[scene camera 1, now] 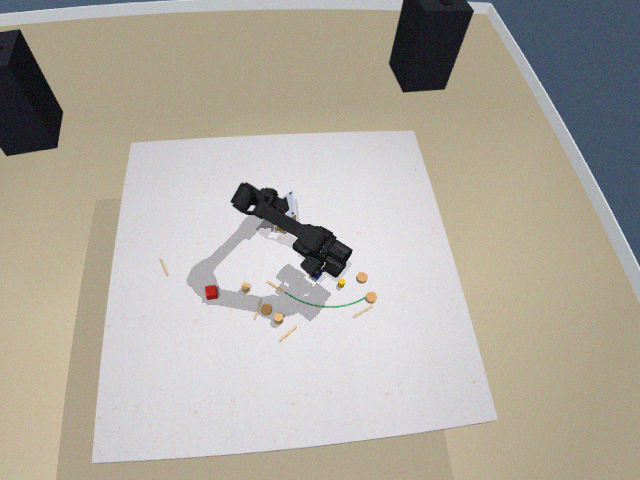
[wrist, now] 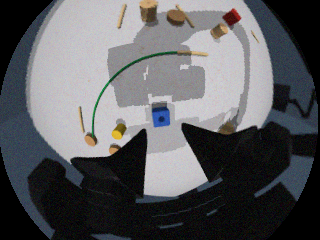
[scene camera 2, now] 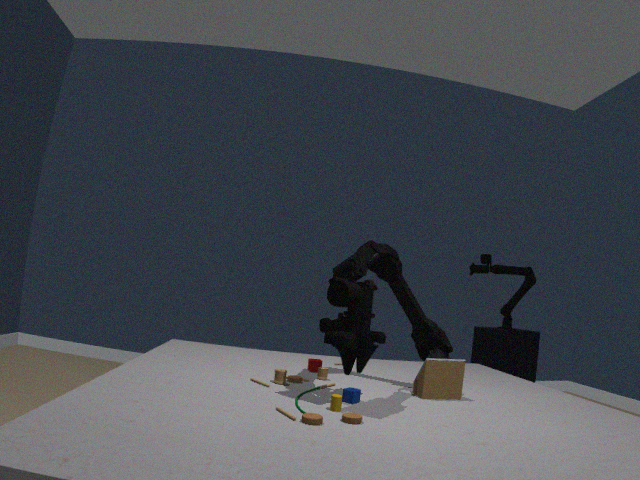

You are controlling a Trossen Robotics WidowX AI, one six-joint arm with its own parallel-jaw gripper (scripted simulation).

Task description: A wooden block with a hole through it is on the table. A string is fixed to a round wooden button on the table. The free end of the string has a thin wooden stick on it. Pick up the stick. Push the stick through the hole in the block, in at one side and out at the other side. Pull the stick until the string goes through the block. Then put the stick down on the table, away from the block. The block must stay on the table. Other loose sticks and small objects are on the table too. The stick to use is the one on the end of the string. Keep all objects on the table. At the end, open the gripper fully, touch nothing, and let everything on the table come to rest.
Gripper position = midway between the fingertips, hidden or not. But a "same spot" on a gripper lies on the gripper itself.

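You can see the gripper in scene camera 1 (317,266), and scene camera 2 and the wrist view show it too. On the gripper, (scene camera 2: 361,351) and (wrist: 208,151) are the same spot.
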